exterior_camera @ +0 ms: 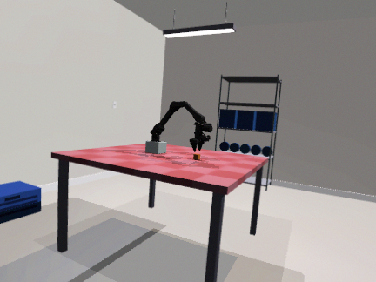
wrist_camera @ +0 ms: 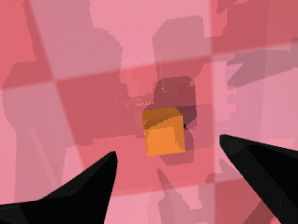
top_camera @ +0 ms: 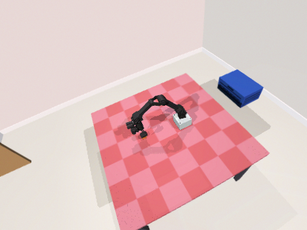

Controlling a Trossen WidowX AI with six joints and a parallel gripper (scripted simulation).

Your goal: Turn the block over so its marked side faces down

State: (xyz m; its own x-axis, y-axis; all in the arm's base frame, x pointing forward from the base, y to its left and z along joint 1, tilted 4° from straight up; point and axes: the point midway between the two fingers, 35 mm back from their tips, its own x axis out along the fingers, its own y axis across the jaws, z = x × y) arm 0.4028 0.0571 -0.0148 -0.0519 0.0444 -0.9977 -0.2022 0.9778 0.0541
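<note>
My gripper tip is now 10 mm past the block and 40 mm above it.
</note>
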